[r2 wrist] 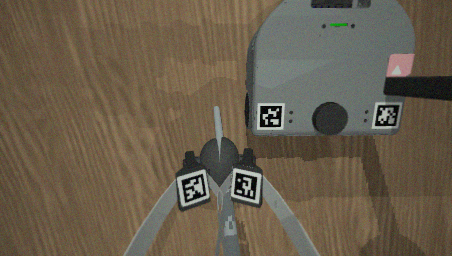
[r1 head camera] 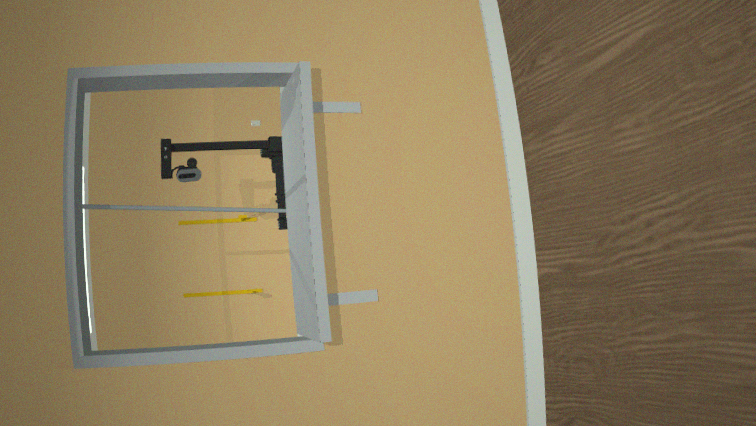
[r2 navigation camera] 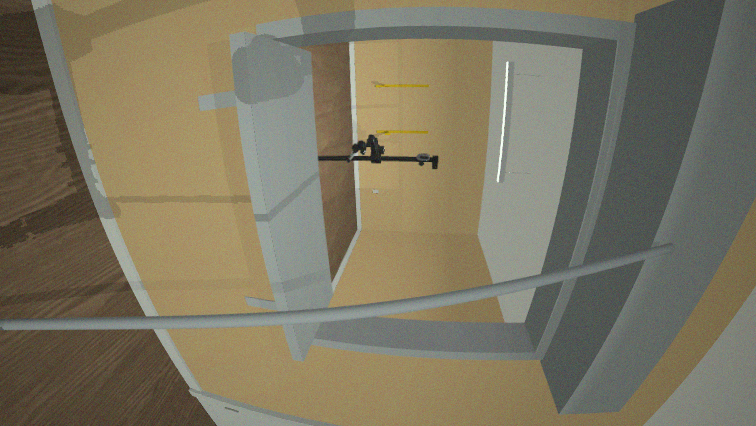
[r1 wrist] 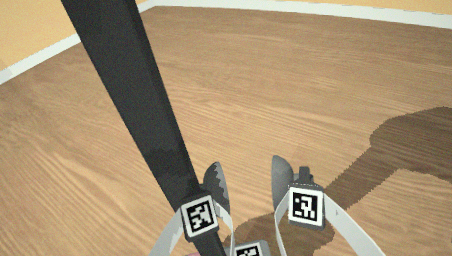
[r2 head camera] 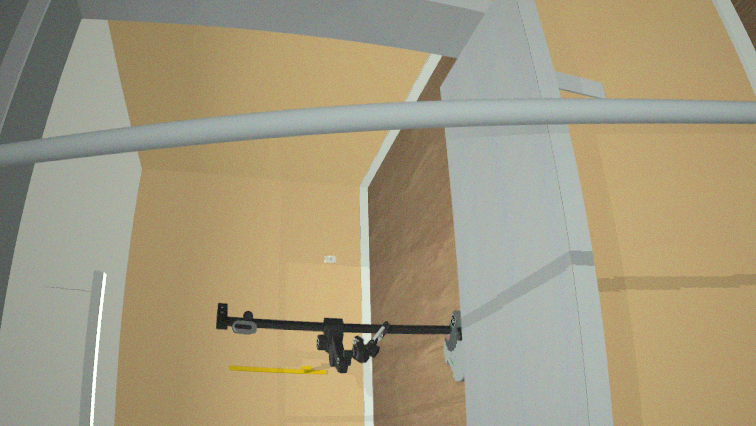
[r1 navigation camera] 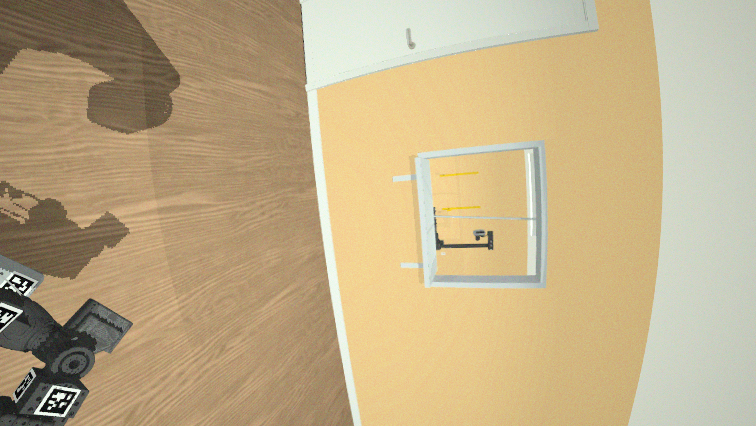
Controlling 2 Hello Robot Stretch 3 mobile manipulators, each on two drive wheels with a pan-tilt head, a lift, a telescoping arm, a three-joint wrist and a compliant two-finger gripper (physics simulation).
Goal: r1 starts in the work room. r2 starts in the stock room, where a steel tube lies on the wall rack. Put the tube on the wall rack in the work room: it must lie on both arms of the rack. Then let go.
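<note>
The steel tube (r2 head camera: 338, 116) (r2 navigation camera: 211, 320) (r2 wrist: 217, 122) is held steeply upright in the stock room, off its rack. It shows through the window in r1's head view (r1 head camera: 185, 208) and navigation view (r1 navigation camera: 484, 217). r2's gripper (r2 wrist: 219, 157) is shut on the tube, low down near one end. r1's gripper (r1 wrist: 249, 182) is open and empty above the work room floor. The work room rack's yellow arms (r2 navigation camera: 402, 85) (r2 navigation camera: 402, 132) show through the window; one arm (r2 head camera: 275, 369) shows in r2's head view. The stock room rack's two bare arms (r1 head camera: 216, 221) (r1 head camera: 222, 293) show in r1's head view.
The window sill (r1 head camera: 314, 211) (r2 head camera: 513, 211) (r2 navigation camera: 285, 211) juts from the wall between the rooms. r2's mast (r1 head camera: 222, 145) stands beyond it. r1's mast (r2 head camera: 285, 324) (r2 navigation camera: 402, 158) stands in the work room. r2's base (r2 wrist: 330, 75) is beside its gripper. A white door (r1 navigation camera: 449, 31) is beside the window wall.
</note>
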